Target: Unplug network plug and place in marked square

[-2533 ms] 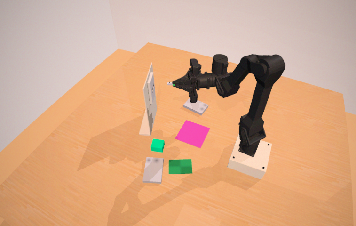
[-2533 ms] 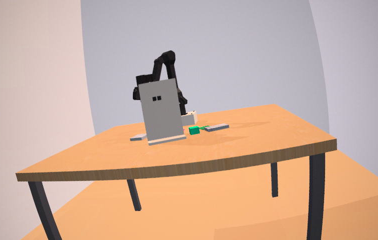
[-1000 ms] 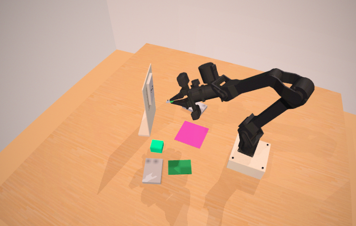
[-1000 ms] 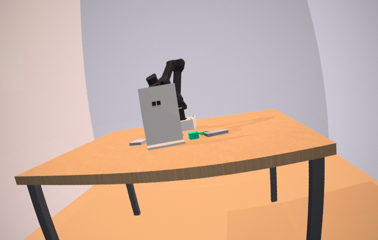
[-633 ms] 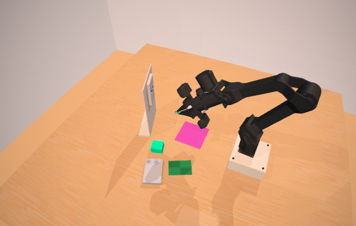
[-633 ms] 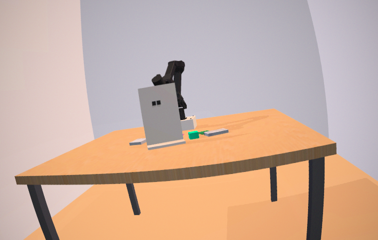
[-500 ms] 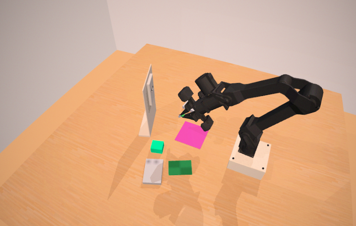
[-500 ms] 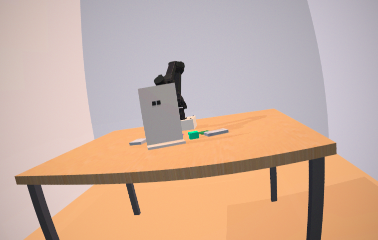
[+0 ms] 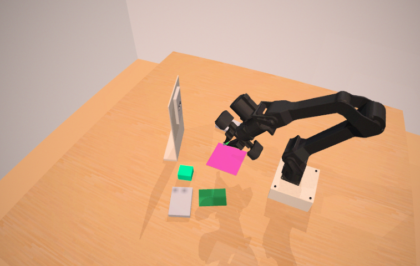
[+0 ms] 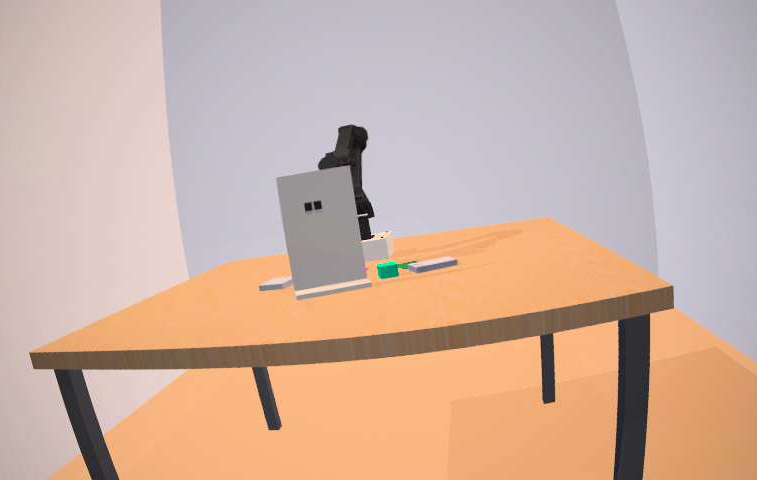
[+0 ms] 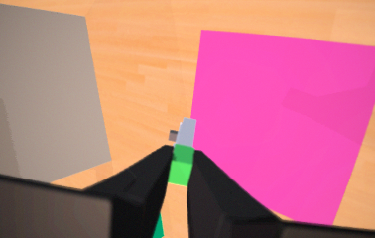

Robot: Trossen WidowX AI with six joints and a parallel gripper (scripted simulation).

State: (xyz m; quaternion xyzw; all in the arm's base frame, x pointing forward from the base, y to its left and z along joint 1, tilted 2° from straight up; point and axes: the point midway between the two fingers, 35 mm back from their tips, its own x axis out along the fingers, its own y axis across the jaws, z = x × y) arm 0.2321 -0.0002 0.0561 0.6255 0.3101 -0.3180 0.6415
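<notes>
Right now my gripper tip is 8 cm above the pink marked square and 1 cm past it. From my gripper tip the other things lie so: thin grey tab 1 cm below, 1 cm ahead; green plug right at my gripper tip; bright green cube 14 cm to the left, 9 cm ahead, 7 cm below.
</notes>
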